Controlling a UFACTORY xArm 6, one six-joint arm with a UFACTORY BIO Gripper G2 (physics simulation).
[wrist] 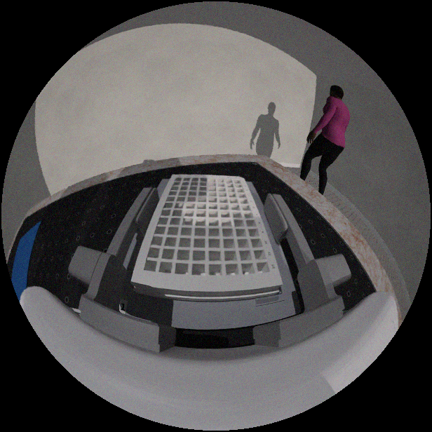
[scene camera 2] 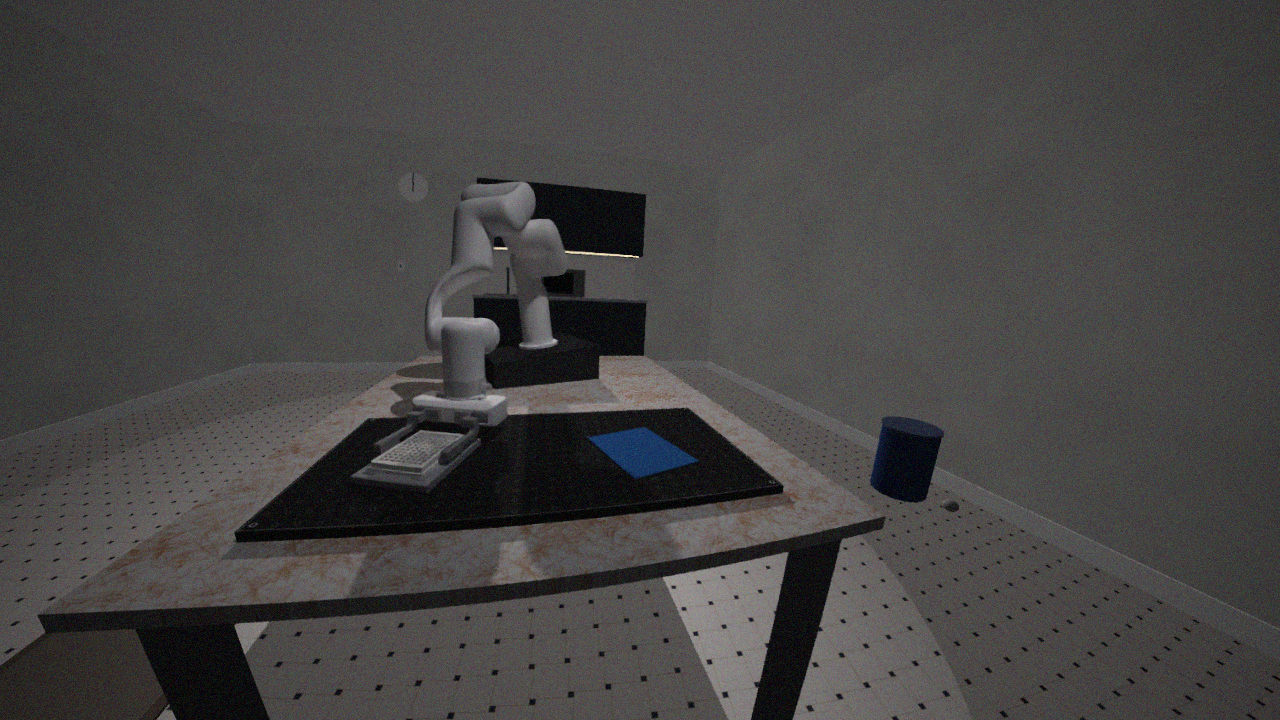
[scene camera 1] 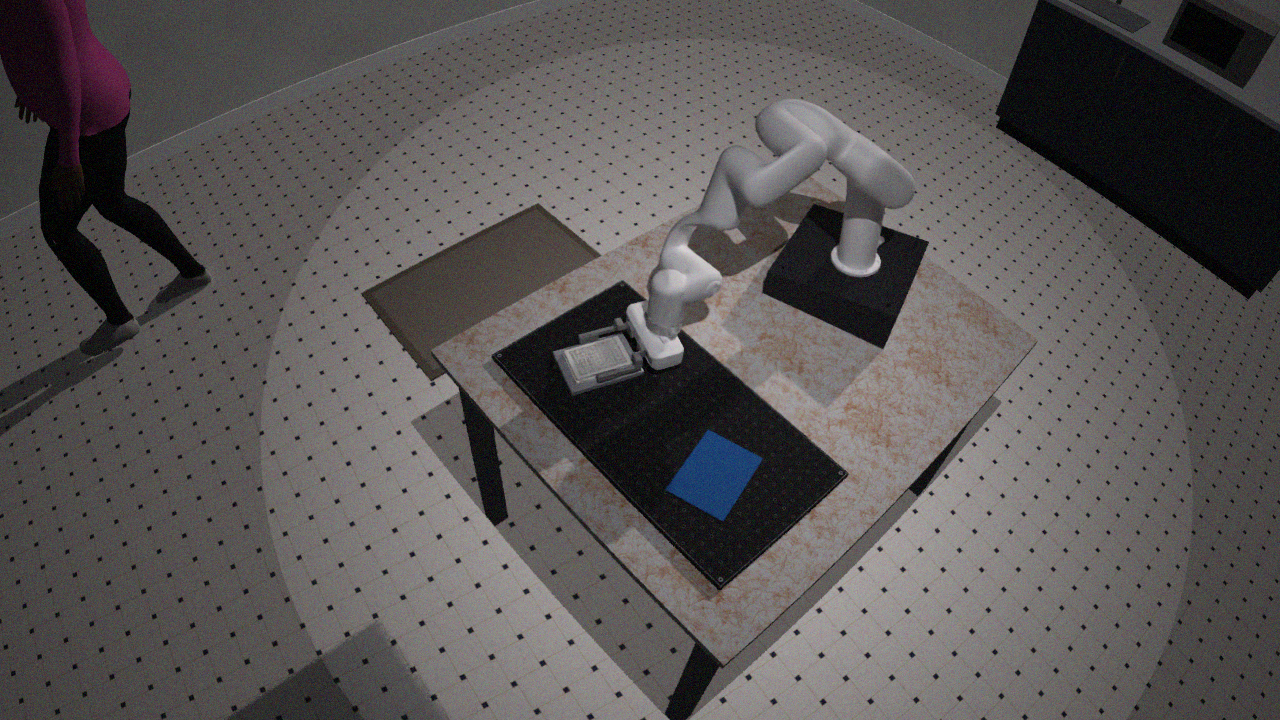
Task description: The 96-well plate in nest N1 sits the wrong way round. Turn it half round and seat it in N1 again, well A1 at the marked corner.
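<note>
The pale 96-well plate (scene camera 1: 597, 356) (scene camera 2: 422, 448) (wrist: 207, 244) lies in the grey nest N1 (scene camera 1: 565, 378) (scene camera 2: 392, 480) (wrist: 215, 315) on the black board. It looks level. Small marks run along its right edge in the wrist view, and a small rectangular mark shows on the nest's near right part. I cannot read which corner is A1. My gripper (scene camera 1: 591, 358) (scene camera 2: 413, 450) (wrist: 212, 216) is low at the nest, with one finger along each long side of the plate. In the wrist view a gap shows between each finger pad and the plate; the gripper is open and holds nothing.
A flat blue square (scene camera 1: 714, 474) (scene camera 2: 641, 452) (wrist: 25, 260) lies on the black board (scene camera 1: 787, 483) (scene camera 2: 537, 497) at the other end from the nest. The arm's black base block (scene camera 1: 827, 308) (scene camera 2: 541, 364) stands behind on the stone-patterned table (scene camera 1: 948, 376). A person (scene camera 1: 85, 98) (wrist: 337, 122) stands beyond the table.
</note>
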